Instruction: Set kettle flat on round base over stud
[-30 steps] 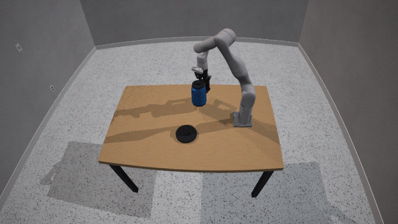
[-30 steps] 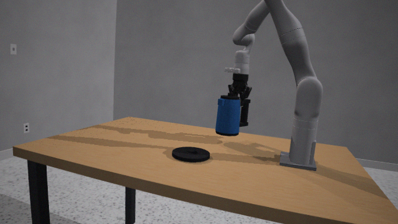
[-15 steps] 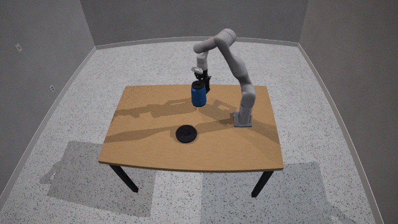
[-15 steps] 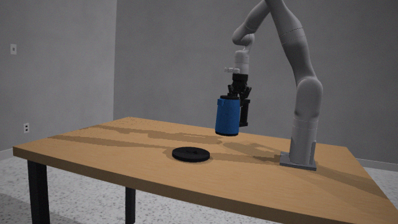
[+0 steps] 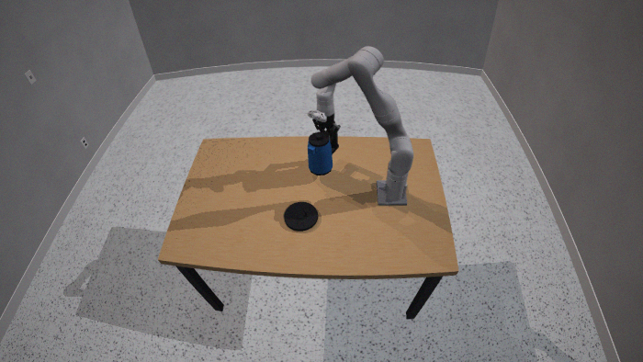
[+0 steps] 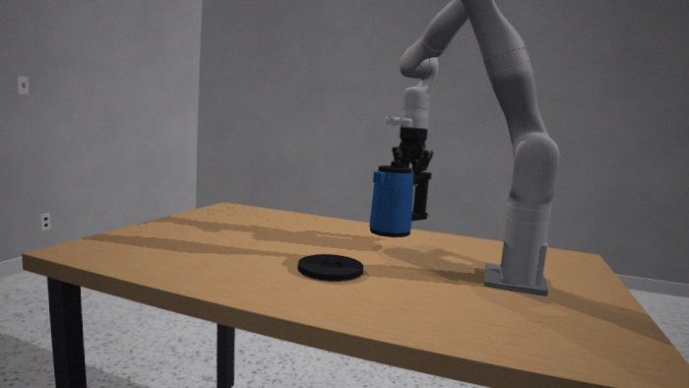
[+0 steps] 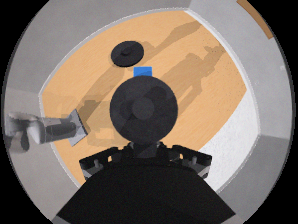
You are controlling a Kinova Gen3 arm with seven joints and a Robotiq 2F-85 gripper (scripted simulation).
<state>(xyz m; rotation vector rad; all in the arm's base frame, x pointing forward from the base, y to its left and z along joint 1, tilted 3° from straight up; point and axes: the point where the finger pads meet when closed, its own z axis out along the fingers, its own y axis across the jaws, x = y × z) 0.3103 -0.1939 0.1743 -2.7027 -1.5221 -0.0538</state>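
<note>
Now: hand 50 mm above the blue kettle, 20 mm to the right of it and 10 mm short of it. The rest, counted from my hand: round black base (320 mm to the left, 180 mm below, 110 mm ahead).
</note>
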